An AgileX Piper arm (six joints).
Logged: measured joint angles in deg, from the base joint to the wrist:
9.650, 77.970, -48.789, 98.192, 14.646, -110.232
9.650, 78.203, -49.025, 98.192, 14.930, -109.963
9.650, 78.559, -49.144, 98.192, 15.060, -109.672
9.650, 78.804, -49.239, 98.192, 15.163, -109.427
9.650, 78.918, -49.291, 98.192, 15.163, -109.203
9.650, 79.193, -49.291, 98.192, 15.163, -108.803
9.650, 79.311, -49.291, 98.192, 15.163, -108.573
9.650, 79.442, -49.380, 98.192, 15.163, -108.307
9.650, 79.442, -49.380, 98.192, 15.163, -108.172
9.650, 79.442, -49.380, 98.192, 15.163, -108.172
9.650, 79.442, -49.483, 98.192, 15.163, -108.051
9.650, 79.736, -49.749, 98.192, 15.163, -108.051
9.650, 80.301, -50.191, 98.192, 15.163, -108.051
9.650, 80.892, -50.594, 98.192, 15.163, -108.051
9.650, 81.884, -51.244, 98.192, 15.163, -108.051
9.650, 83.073, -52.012, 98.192, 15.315, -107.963
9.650, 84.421, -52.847, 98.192, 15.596, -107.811
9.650, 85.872, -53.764, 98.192, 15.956, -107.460
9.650, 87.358, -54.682, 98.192, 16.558, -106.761
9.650, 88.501, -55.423, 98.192, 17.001, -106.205
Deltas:
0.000, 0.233, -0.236, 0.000, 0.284, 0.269
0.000, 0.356, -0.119, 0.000, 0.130, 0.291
0.000, 0.245, -0.095, 0.000, 0.103, 0.245
0.000, 0.114, -0.052, 0.000, 0.000, 0.224
0.000, 0.275, 0.000, 0.000, 0.000, 0.400
0.000, 0.118, 0.000, 0.000, 0.000, 0.230
0.000, 0.131, -0.089, 0.000, 0.000, 0.266
0.000, 0.000, 0.000, 0.000, 0.000, 0.135
0.000, 0.000, 0.000, 0.000, 0.000, 0.000
0.000, 0.000, -0.103, 0.000, 0.000, 0.121
0.000, 0.294, -0.266, 0.000, 0.000, 0.000
0.000, 0.565, -0.442, 0.000, 0.000, 0.000
0.000, 0.591, -0.403, 0.000, 0.000, 0.000
0.000, 0.992, -0.650, 0.000, 0.000, 0.000
0.000, 1.189, -0.768, 0.000, 0.152, 0.088
0.000, 1.348, -0.835, 0.000, 0.281, 0.152
0.000, 1.451, -0.917, 0.000, 0.360, 0.351
0.000, 1.486, -0.918, 0.000, 0.602, 0.699
0.000, 1.143, -0.741, 0.000, 0.443, 0.556

